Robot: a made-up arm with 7 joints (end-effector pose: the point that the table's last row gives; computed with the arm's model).
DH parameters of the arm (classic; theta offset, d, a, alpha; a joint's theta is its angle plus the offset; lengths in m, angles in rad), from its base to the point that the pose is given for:
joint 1: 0 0.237 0 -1.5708
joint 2: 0 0 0 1.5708
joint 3: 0 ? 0.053 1.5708
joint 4: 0 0 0.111 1.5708
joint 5: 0 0.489 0 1.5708
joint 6: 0 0 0.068 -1.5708
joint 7: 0 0.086 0 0
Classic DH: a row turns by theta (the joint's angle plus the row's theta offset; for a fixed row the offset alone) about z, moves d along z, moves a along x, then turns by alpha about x.
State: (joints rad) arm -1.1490 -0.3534 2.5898 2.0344 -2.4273 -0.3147 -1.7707
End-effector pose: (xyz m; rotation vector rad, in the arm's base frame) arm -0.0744 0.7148 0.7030 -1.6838 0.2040 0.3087
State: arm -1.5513 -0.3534 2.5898 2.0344 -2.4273 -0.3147 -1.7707
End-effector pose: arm 0.2114 0.6869 0.7030 -1.6001 0.5333 0.0070
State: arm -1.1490 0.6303 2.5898 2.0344 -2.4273 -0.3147 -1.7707
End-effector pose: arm 0.2091 0.0831 1.0635 -0.7238 0.3057 0.6300
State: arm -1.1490 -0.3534 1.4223 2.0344 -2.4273 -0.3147 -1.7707
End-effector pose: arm 0.3944 0.4132 0.8753 -1.2202 0.7488 -0.7729
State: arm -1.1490 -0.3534 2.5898 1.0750 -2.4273 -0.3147 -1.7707
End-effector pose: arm 0.0022 0.5833 0.2174 -2.5536 0.6350 0.1627
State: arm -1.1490 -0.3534 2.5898 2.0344 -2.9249 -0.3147 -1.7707
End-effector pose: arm -0.0312 0.7136 0.6907 -1.7294 -0.0910 -0.1701
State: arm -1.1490 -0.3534 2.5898 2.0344 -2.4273 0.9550 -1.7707
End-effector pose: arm -0.0108 0.7377 0.8141 -0.4781 0.4646 -0.0613
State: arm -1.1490 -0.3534 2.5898 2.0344 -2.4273 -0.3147 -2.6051
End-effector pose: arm -0.0744 0.7148 0.7030 -1.6225 -0.4959 -0.3169
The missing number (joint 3, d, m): 0.39
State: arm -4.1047 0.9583 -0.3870 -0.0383 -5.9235 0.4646 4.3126
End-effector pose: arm 0.1064 -0.0333 -0.0045 -0.0705 2.2295 -1.7490
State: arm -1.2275 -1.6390 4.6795 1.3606 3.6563 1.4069 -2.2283
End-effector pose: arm -0.7552 0.1946 0.1494 -2.3108 0.3030 0.9597
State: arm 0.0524 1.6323 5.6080 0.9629 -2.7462 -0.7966 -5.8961
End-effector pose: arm 0.1018 -0.2559 -0.1621 -1.2093 -1.5107 0.8690
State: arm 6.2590 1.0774 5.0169 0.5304 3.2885 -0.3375 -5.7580
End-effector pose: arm -0.0165 -0.3264 0.0997 -1.9580 -1.4764 1.1720
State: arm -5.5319 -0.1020 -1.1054 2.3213 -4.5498 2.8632 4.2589
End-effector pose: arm 0.2333 -0.0685 1.0253 0.2297 -2.4175 -0.8970
